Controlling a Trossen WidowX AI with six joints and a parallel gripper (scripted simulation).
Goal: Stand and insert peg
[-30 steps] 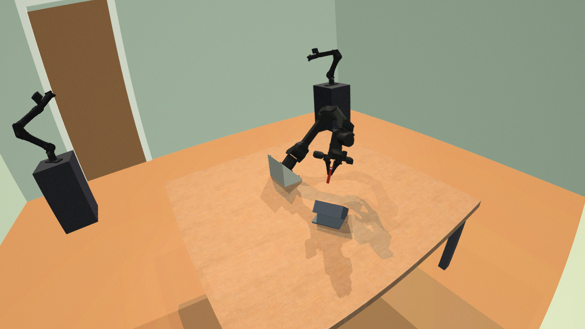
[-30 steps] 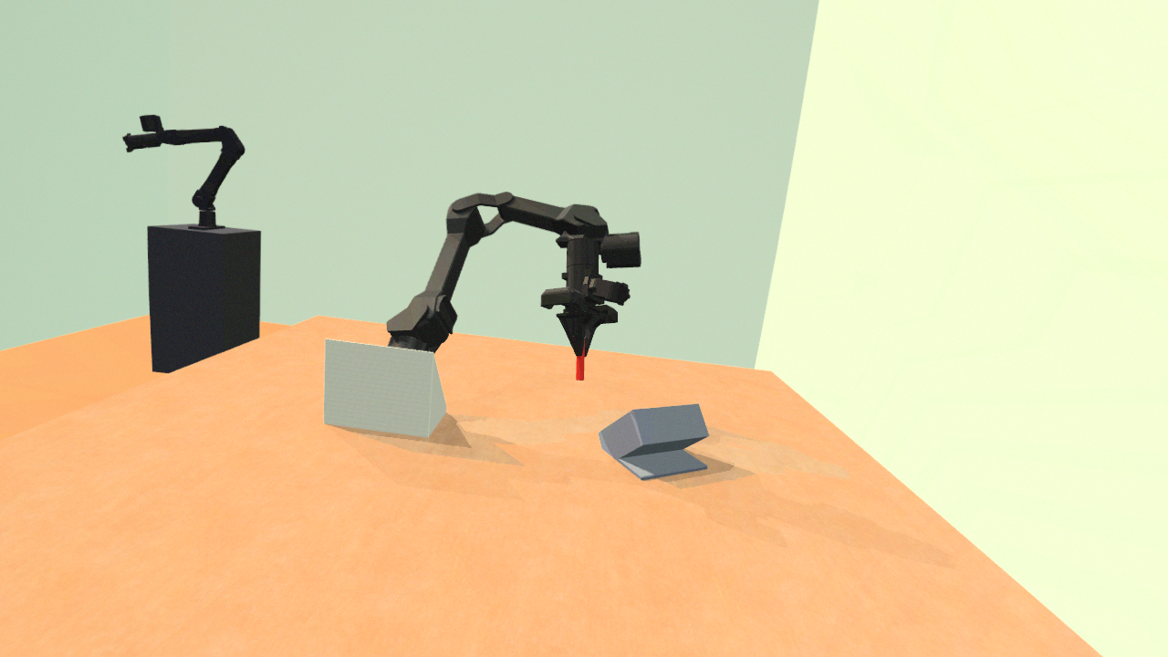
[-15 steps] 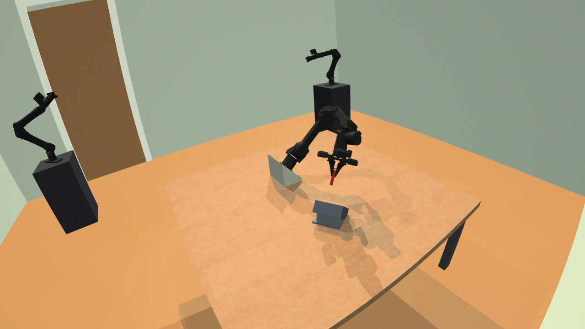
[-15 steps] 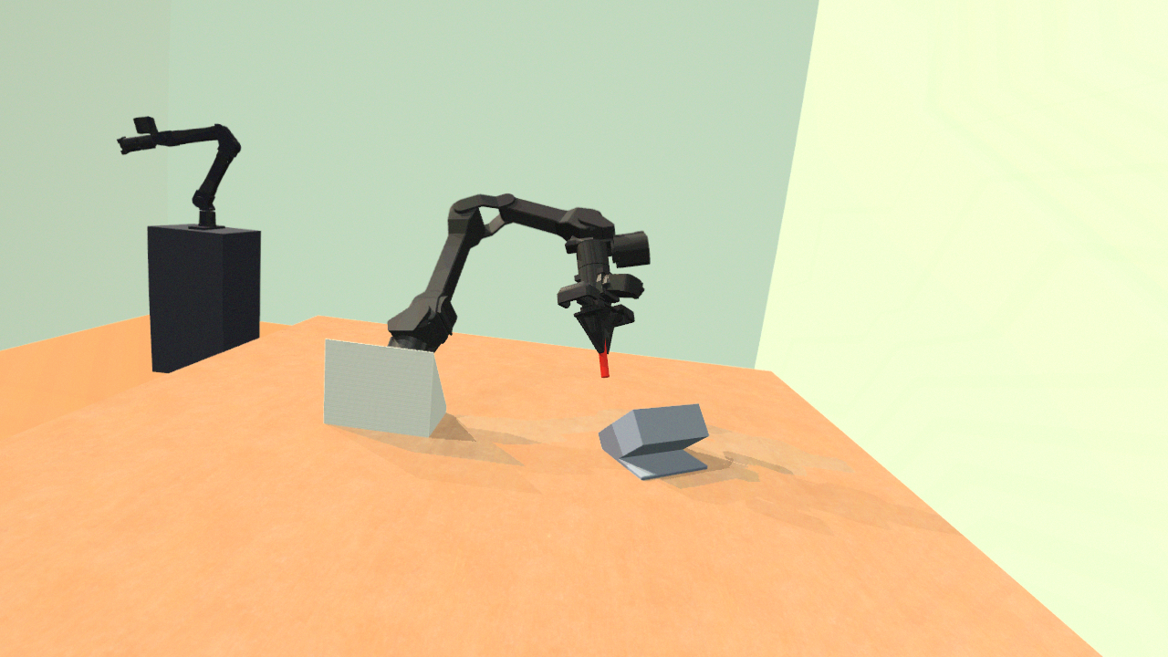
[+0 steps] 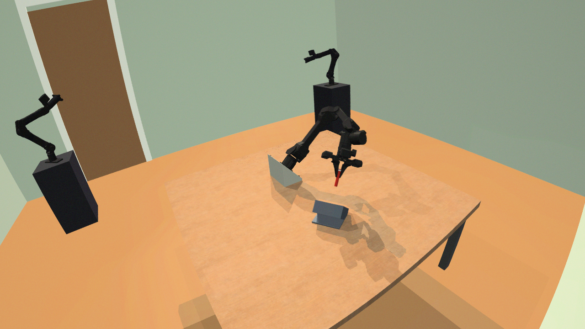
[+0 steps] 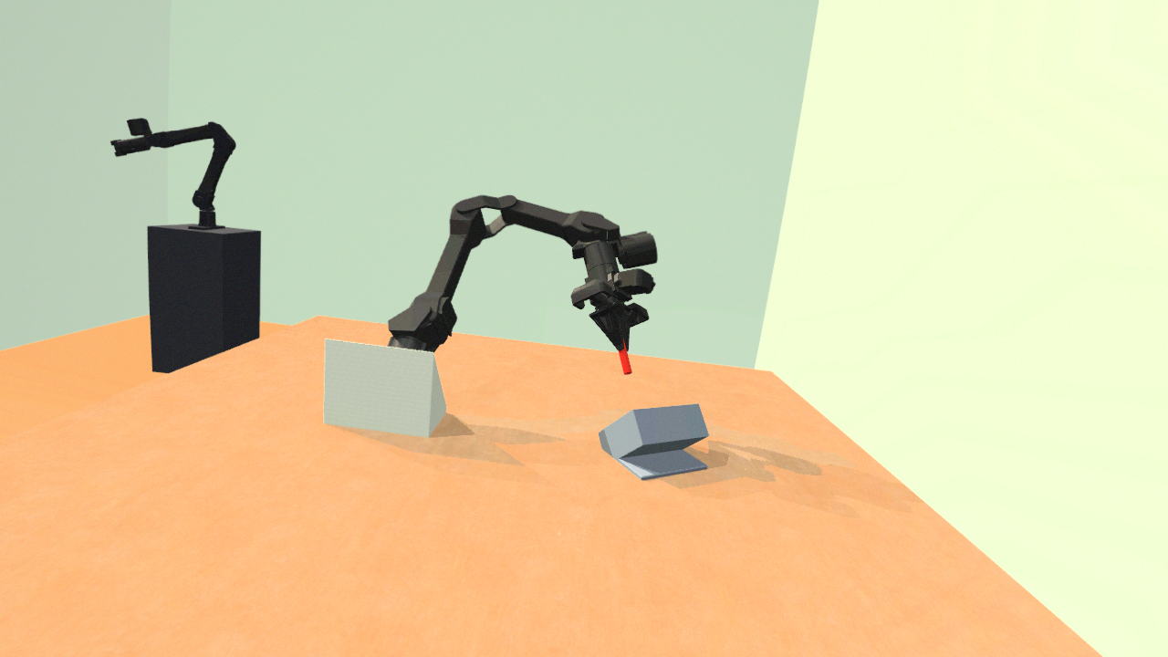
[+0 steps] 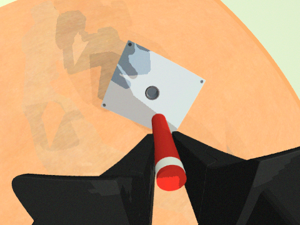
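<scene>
The grey-blue panel block is 50 mm ahead of my gripper tip, 90 mm to the right of it and 110 mm below it. From my gripper tip the other things lie so: red peg 10 mm behind, 10 mm to the left, 10 mm above.
</scene>
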